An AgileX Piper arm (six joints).
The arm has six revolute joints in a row. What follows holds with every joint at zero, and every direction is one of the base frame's. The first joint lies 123.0 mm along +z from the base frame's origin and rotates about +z. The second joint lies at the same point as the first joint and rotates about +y. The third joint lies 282.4 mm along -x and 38.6 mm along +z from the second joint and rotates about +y. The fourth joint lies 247.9 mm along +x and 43.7 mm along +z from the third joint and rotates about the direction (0.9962, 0, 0.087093). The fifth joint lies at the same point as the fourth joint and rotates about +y. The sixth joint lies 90.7 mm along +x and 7.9 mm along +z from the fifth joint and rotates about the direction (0.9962, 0, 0.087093). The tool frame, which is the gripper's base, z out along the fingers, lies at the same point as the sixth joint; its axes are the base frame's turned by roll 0.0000, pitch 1.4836 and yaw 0.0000 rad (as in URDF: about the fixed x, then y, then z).
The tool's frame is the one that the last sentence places.
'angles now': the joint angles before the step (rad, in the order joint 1, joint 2, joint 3, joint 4, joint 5, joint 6). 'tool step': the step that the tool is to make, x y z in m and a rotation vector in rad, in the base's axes. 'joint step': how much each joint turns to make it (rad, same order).
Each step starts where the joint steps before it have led.
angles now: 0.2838 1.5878 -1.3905 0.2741 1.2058 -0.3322
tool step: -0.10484 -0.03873 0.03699 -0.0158 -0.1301 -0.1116
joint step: -0.0012 -0.4293 0.2622 -0.0929 0.0200 0.1272
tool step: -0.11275 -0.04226 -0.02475 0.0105 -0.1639 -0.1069
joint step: -0.0470 -0.5112 0.3398 -0.0600 0.0018 0.0592
